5 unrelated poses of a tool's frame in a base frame.
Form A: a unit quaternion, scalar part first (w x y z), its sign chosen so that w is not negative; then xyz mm.
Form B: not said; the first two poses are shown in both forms.
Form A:
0.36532, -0.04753, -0.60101, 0.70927, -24, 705, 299
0.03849, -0.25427, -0.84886, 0.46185, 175, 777, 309
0.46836, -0.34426, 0.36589, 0.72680, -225, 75, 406
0.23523, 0.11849, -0.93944, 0.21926, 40, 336, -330
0.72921, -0.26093, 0.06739, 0.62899, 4, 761, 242
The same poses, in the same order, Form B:
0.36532, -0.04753, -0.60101, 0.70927, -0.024, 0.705, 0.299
0.03849, -0.25427, -0.84886, 0.46185, 0.175, 0.777, 0.309
0.46836, -0.34426, 0.36589, 0.72680, -0.225, 0.075, 0.406
0.23523, 0.11849, -0.93944, 0.21926, 0.040, 0.336, -0.330
0.72921, -0.26093, 0.06739, 0.62899, 0.004, 0.761, 0.242

